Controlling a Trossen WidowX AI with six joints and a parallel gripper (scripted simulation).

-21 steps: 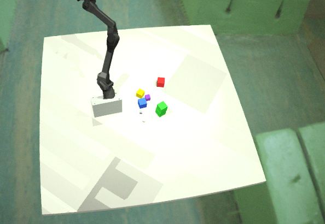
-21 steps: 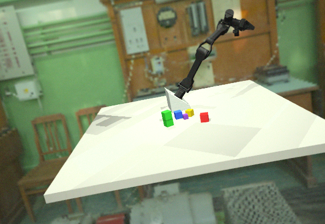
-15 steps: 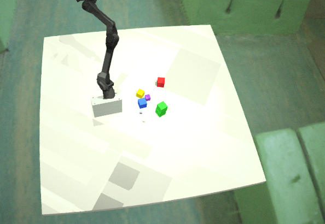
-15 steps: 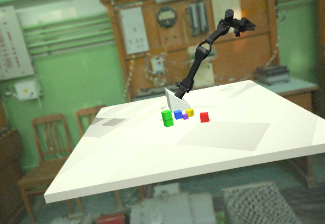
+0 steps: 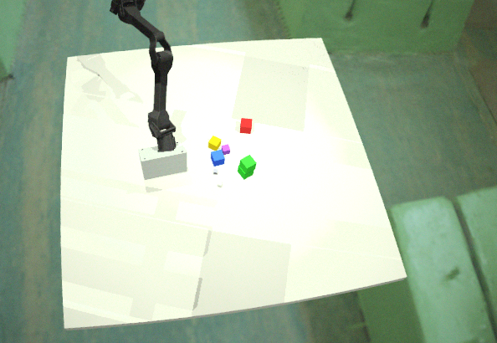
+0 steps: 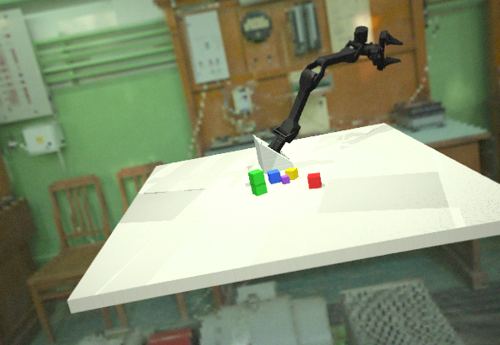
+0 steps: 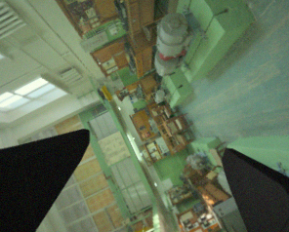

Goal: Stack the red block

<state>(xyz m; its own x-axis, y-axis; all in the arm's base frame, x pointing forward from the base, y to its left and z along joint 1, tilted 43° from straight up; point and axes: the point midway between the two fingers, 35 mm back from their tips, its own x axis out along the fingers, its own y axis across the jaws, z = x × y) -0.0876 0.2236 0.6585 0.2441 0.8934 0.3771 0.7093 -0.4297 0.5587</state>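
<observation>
Right now my gripper tip is 48 cm to the left of the red block, 47 cm short of it and 38 cm above it. The rest, counted from my gripper tip: small purple block: 59 cm to the right, 38 cm below, 38 cm ahead; then blue block: 64 cm to the right, 38 cm below, 35 cm ahead; then yellow block: 56 cm to the right, 38 cm below, 34 cm ahead.
</observation>
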